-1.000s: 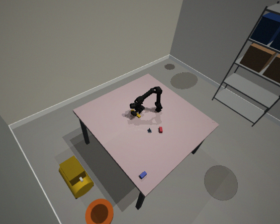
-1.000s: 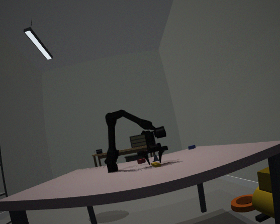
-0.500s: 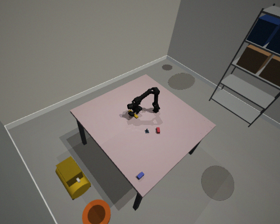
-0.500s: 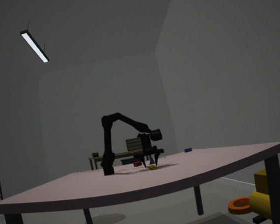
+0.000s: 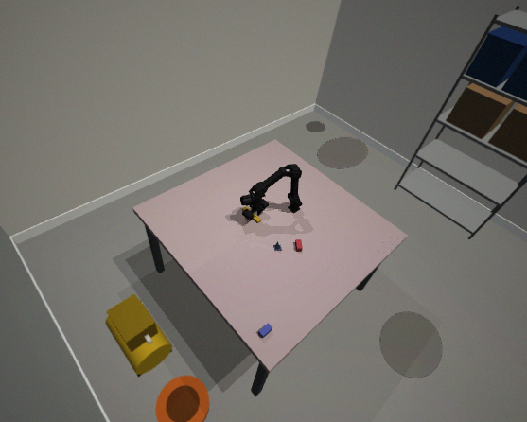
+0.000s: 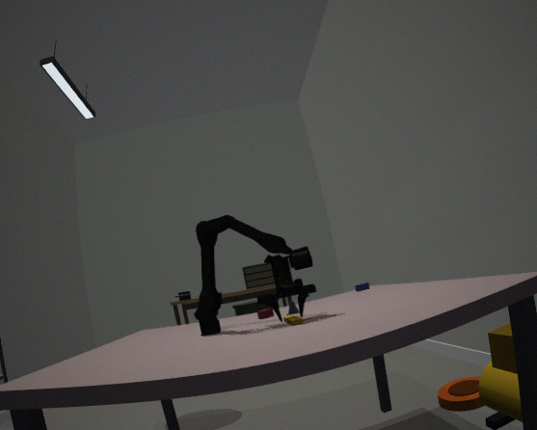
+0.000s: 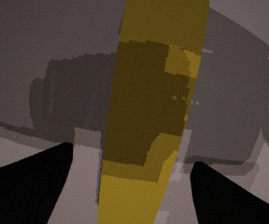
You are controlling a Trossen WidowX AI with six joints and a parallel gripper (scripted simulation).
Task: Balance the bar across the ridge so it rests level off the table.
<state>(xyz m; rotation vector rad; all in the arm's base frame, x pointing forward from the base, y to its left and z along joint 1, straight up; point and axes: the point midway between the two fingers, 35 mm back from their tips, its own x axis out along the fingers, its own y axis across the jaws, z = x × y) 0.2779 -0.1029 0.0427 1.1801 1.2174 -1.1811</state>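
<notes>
My gripper tip is 35 cm to the right of the small red block, 6 cm past it and 1 cm below it. Also, from my gripper tip: yellow bar: 3 cm to the right; then blue block: 60 cm to the left, 46 cm ahead, 1 cm above.
</notes>
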